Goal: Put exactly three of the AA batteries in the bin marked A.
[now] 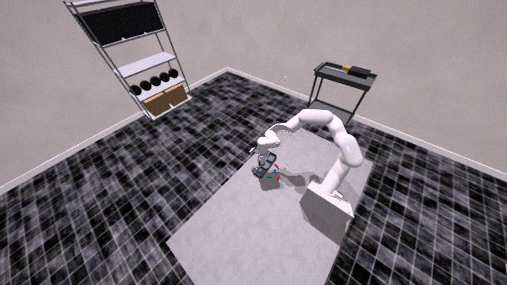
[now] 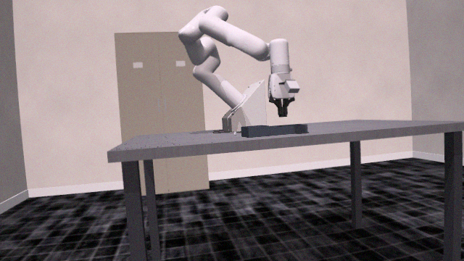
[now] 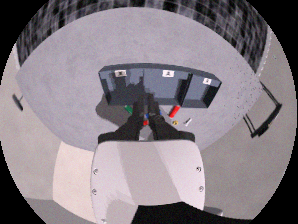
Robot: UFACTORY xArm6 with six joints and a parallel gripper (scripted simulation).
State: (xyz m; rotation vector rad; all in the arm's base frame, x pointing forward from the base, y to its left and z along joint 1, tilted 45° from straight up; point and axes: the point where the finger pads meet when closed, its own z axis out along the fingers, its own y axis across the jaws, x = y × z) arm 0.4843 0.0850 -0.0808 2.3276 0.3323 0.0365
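Now: hand 10 cm past the blue AA battery, 8 cm above it and 4 cm to the left of it. Round my hand: green AA battery: 10 cm behind, 8 cm below, 2 cm to the left; then dark two-compartment bin: 7 cm below, 4 cm to the right, 1 cm ahead; then red battery: 10 cm to the right, 8 cm below, 7 cm behind.
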